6 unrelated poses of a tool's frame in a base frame.
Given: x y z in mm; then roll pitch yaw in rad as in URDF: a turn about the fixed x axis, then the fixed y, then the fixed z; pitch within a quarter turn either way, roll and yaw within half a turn.
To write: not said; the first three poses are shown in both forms.
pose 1, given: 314.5 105.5 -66.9 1.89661 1.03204 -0.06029
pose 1, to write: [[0.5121 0.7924 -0.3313], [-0.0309 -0.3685 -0.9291], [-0.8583 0.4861 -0.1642]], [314.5 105.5 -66.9]
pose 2, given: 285.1 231.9 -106.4 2.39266 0.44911 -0.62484
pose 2, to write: [[0.7306 -0.1887 -0.6562], [-0.5270 -0.7669 -0.3662], [-0.4342 0.6133 -0.6598]], [285.1 231.9 -106.4]
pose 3, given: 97.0 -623.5 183.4 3.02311 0.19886 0.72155
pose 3, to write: [[0.7360 0.6735 -0.0692], [0.6475 -0.7301 -0.2183], [-0.1976 0.1159 -0.9734]], [97.0 -623.5 183.4]
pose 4, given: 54.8 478.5 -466.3 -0.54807 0.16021 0.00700
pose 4, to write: [[0.9872 -0.0891 0.1325], [0.0069 0.8529 0.5220], [-0.1595 -0.5144 0.8426]], [54.8 478.5 -466.3]
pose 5, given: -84.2 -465.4 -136.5 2.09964 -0.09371 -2.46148
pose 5, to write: [[-0.7741 -0.2545 -0.5797], [-0.6261 0.4431 0.6416], [0.0936 0.8596 -0.5023]], [-84.2 -465.4 -136.5]
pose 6, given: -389.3 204.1 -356.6 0.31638 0.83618 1.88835
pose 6, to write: [[-0.2093 -0.9749 0.0754], [0.6368 -0.0774 0.7671], [-0.7421 0.2086 0.6370]], [-389.3 204.1 -356.6]
